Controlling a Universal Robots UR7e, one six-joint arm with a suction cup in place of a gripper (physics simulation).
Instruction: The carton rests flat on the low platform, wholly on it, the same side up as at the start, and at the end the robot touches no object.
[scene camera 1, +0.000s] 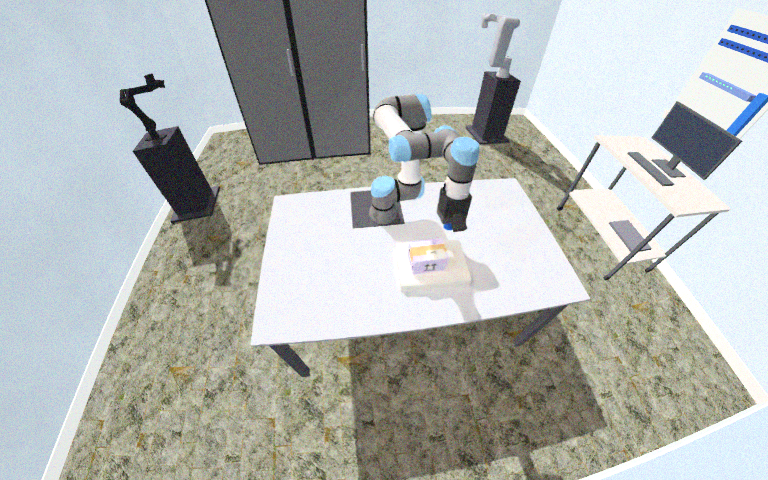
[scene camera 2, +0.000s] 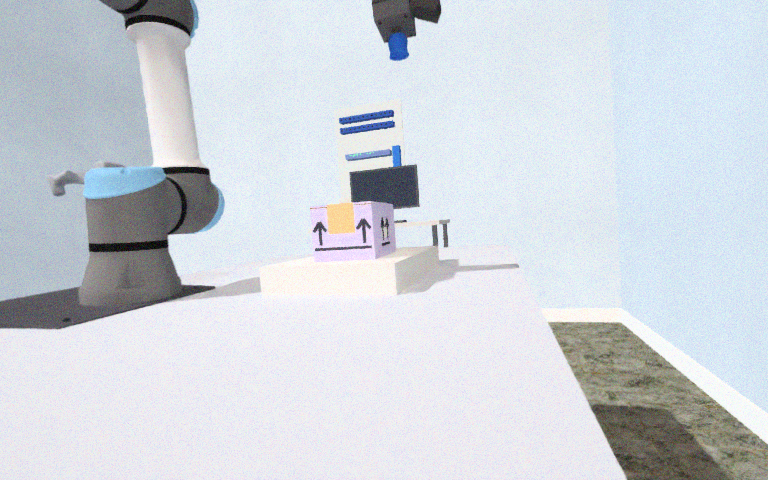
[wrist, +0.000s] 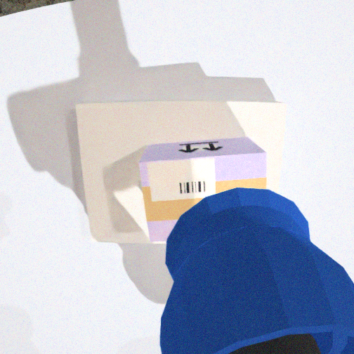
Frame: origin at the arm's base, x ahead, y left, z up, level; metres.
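Where they show: hand, tool point: (scene camera 1: 448, 226) (scene camera 2: 399, 55); arm's base, link origin: (scene camera 1: 383, 213) (scene camera 2: 133, 295).
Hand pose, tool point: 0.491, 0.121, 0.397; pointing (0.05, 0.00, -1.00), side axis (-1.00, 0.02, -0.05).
Each offset is from my tool point to the centre of the thing, as dx, dy, dz. Level surfaces: height alone.
The lilac carton @(-0.103, -0.002, -0.309) (scene camera 1: 428, 263) (scene camera 2: 344, 240) (wrist: 240, 170) rests flat and level on the low cream platform @(-0.105, +0.029, -0.382) (scene camera 1: 434, 282) (scene camera 2: 328, 280) (wrist: 150, 120). Its visible bottom edges lie inside the platform's edges, and no overhang shows. The side arrows point up in the scene camera 2 view; orange tape and a white barcode label are on top. My gripper, a blue suction cup (scene camera 1: 448, 226) (scene camera 2: 398, 57) (wrist: 238, 200), is open and empty, well above the carton and apart from it. In the wrist view the cup hides the carton's lower right part.
My arm's base (scene camera 1: 384, 209) (scene camera 2: 129, 277) stands on a dark plate (scene camera 1: 360, 217) on the white table @(dz -0.406) (scene camera 1: 317, 283). A tall grey cabinet (scene camera 1: 254, 73) stands behind. A desk with a monitor (scene camera 1: 693, 141) (scene camera 2: 385, 186) is at the right, and two other arms stand on dark pedestals (scene camera 1: 175, 175) (scene camera 1: 494, 107).
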